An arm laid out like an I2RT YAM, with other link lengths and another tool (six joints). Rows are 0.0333 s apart.
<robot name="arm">
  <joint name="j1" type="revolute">
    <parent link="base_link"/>
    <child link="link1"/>
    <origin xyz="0 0 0.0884" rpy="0 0 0"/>
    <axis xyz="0 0 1"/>
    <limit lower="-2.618" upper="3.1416"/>
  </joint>
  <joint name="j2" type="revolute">
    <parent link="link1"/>
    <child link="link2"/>
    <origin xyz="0.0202 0.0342 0.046" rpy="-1.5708 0 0"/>
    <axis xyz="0 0 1"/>
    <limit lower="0" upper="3.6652"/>
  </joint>
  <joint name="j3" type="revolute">
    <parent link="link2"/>
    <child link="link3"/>
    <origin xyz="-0.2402 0 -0.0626" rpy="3.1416 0 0"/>
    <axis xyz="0 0 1"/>
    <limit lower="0" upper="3.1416"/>
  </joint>
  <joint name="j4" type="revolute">
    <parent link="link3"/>
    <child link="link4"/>
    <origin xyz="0.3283 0.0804 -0.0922" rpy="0 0 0"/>
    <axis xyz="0 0 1"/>
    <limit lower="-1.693" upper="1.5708"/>
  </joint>
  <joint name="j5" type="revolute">
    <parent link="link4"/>
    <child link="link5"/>
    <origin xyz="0.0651 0.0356 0.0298" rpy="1.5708 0 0"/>
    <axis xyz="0 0 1"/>
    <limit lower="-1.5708" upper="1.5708"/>
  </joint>
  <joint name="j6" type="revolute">
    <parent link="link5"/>
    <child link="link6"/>
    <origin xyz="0.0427 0 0.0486" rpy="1.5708 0 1.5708"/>
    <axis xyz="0 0 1"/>
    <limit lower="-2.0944" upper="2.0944"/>
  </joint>
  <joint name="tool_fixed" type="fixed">
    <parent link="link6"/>
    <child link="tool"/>
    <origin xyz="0.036 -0.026 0.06" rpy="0 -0.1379 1.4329"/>
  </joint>
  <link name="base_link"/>
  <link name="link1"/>
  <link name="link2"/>
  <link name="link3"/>
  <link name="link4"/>
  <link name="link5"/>
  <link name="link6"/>
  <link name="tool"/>
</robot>
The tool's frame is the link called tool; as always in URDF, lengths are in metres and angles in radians.
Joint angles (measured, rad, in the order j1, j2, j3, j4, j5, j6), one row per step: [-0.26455 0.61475 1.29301 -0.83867 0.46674 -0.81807]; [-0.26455 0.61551 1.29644 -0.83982 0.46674 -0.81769]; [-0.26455 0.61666 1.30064 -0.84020 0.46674 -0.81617]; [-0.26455 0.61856 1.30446 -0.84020 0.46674 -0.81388]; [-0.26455 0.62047 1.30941 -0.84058 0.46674 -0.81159]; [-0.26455 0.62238 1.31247 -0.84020 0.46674 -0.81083]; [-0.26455 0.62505 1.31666 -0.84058 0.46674 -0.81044]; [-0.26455 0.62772 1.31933 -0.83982 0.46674 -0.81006]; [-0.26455 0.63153 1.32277 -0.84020 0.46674 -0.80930]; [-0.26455 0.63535 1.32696 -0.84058 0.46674 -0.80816]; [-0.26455 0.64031 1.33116 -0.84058 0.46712 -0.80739]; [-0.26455 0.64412 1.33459 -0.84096 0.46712 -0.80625]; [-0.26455 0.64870 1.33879 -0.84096 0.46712 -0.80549]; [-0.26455 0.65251 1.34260 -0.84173 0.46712 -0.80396]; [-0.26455 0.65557 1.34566 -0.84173 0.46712 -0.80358]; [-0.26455 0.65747 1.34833 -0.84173 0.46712 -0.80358]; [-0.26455 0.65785 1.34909 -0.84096 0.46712 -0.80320]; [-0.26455 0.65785 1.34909 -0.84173 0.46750 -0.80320]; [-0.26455 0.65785 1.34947 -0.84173 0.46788 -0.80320]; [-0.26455 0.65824 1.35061 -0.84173 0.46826 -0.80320]
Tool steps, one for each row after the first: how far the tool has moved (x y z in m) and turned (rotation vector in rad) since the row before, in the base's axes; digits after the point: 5 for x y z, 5 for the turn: [-0.00061 0.00015 0.00093 -0.00012 -0.00172 -0.00005]; [-0.00070 0.00013 0.00126 0.00042 -0.00359 -0.00021]; [-0.00033 0.00000 0.00106 0.00118 -0.00338 -0.00032]; [-0.00062 0.00008 0.00140 0.00099 -0.00409 -0.00031]; [-0.00008 -0.00001 0.00084 0.00016 -0.00198 -0.00010]; [-0.00006 0.00000 0.00101 -0.00001 -0.00136 -0.00005]; [0.00035 -0.00011 0.00064 0.00008 -0.00099 -0.00005]; [0.00060 -0.00019 0.00055 0.00075 0.00022 -0.00010]; [0.00039 -0.00015 0.00081 0.00084 -0.00075 -0.00015]; [0.00084 -0.00029 0.00069 0.00071 0.00024 -0.00048]; [0.00060 -0.00021 0.00053 0.00104 -0.00003 -0.00015]; [0.00072 -0.00023 0.00074 0.00066 -0.00014 -0.00010]; [0.00049 -0.00020 0.00060 0.00132 -0.00027 -0.00021]; [0.00042 -0.00013 0.00058 0.00028 -0.00025 -0.00005]; [0.00006 -0.00002 0.00064 -0.00020 -0.00074 0.00000]; [-0.00007 0.00000 0.00033 -0.00002 -0.00136 -0.00005]; [-0.00002 -0.00003 -0.00012 0.00015 0.00076 -0.00038]; [-0.00013 0.00000 0.00014 -0.00015 -0.00035 -0.00038]; [-0.00017 0.00001 0.00035 -0.00025 -0.00071 -0.00038]
